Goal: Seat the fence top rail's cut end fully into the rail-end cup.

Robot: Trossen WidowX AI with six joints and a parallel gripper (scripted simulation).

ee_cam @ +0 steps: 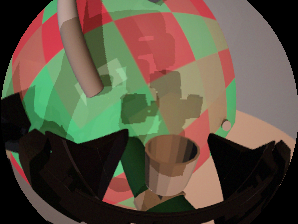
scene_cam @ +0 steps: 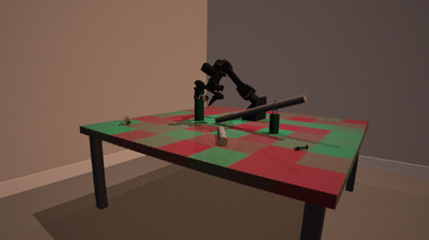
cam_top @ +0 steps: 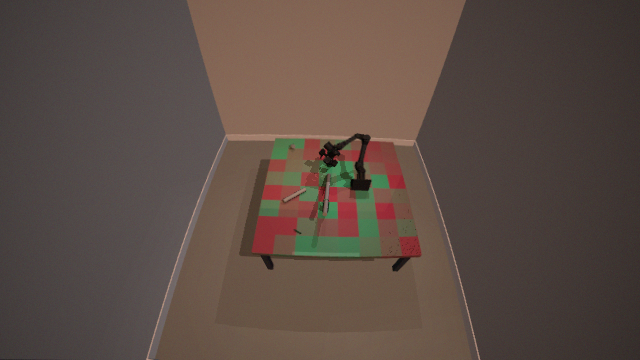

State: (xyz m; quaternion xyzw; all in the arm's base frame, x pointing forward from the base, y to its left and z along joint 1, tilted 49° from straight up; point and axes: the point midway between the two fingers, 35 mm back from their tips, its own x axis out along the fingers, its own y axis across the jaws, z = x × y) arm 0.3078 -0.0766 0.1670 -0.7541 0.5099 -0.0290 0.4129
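The rail-end cup is 30 mm behind my gripper tip, 30 mm above it and 20 mm to the right of it. Also, from my gripper tip: small green post: 440 mm to the left, 30 mm behind, 10 mm below; small pale fitting: 350 mm ahead, 300 mm to the right, 110 mm below; short pipe piece: 310 mm to the left, 240 mm ahead, 100 mm below.
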